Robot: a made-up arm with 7 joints. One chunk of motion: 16 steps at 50 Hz.
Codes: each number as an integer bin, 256 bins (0 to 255) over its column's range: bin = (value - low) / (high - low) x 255, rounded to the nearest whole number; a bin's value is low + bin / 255 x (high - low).
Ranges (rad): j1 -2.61..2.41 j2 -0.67..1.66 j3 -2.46..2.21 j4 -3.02..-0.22 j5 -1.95..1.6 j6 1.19..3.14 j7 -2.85..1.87
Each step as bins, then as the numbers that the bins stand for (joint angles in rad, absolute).
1 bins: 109 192 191 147 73 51 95
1 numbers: -0.4642 1.0844 1.0379 -1.4059 -0.9337 1.5800 -1.0916
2 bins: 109 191 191 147 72 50 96
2 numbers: -0.4642 1.0752 1.0379 -1.4059 -0.9476 1.5724 -1.0731
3 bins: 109 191 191 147 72 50 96
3 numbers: -0.4642 1.0752 1.0379 -1.4059 -0.9476 1.5724 -1.0731
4 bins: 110 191 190 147 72 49 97
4 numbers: -0.4445 1.0752 1.0196 -1.4059 -0.9476 1.5647 -1.0545
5 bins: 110 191 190 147 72 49 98
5 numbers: -0.4445 1.0752 1.0196 -1.4059 -0.9476 1.5647 -1.0360
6 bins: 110 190 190 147 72 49 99
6 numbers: -0.4445 1.0661 1.0196 -1.4059 -0.9476 1.5647 -1.0175
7 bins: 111 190 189 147 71 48 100
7 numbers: -0.4248 1.0661 1.0013 -1.4059 -0.9616 1.5571 -0.9990
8 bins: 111 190 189 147 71 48 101
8 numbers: -0.4248 1.0661 1.0013 -1.4059 -0.9616 1.5571 -0.9805
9 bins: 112 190 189 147 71 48 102
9 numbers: -0.4051 1.0661 1.0013 -1.4059 -0.9616 1.5571 -0.9620
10 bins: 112 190 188 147 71 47 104
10 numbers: -0.4051 1.0661 0.9830 -1.4059 -0.9616 1.5494 -0.9250
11 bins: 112 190 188 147 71 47 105
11 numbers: -0.4051 1.0661 0.9830 -1.4059 -0.9616 1.5494 -0.9065
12 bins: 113 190 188 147 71 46 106
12 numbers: -0.3855 1.0661 0.9830 -1.4059 -0.9616 1.5418 -0.8880
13 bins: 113 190 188 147 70 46 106
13 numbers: -0.3855 1.0661 0.9830 -1.4059 -0.9755 1.5418 -0.8880
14 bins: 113 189 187 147 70 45 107
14 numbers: -0.3855 1.0569 0.9647 -1.4059 -0.9755 1.5341 -0.8695
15 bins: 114 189 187 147 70 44 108
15 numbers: -0.3658 1.0569 0.9647 -1.4059 -0.9755 1.5265 -0.8509
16 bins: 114 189 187 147 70 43 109
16 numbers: -0.3658 1.0569 0.9647 -1.4059 -0.9755 1.5188 -0.8324
